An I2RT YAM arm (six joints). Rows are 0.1 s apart.
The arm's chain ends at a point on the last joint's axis. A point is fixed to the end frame.
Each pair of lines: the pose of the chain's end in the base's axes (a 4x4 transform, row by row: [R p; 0 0 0 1], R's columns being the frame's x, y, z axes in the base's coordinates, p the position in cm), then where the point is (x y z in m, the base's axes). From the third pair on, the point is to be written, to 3 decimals.
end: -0.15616, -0.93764, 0.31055, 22.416; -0.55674, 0.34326, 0.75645, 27.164; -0.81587, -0.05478, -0.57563, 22.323; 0, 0, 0, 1
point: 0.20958 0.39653 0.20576
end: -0.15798, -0.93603, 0.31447, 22.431; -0.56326, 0.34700, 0.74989, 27.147; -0.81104, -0.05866, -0.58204, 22.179; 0, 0, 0, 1
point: 0.21031 0.39626 0.20320
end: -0.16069, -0.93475, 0.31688, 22.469; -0.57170, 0.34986, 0.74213, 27.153; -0.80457, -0.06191, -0.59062, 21.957; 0, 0, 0, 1
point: 0.211 0.396 0.200
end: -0.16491, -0.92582, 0.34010, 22.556; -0.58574, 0.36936, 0.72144, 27.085; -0.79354, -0.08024, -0.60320, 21.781; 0, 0, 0, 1
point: 0.215 0.395 0.195
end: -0.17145, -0.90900, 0.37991, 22.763; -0.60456, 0.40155, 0.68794, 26.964; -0.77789, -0.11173, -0.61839, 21.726; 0, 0, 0, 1
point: 0.222 0.394 0.190
